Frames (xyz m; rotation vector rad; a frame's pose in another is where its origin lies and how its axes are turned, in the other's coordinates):
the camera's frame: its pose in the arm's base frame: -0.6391 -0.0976 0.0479 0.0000 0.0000 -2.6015
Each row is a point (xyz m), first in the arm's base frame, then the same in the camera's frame.
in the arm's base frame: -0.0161 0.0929 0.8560
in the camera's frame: -0.6323 0.1570 0.8081
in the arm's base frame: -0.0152 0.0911 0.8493
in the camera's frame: -0.6321 0.1590 0.8014
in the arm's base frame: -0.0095 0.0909 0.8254
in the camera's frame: -0.6369 0.1621 0.7775
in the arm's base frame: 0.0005 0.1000 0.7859
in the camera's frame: -0.6502 0.1594 0.7380
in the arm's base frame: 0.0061 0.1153 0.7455
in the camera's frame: -0.6628 0.1492 0.6976
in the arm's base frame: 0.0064 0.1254 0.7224
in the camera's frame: -0.6683 0.1407 0.6745
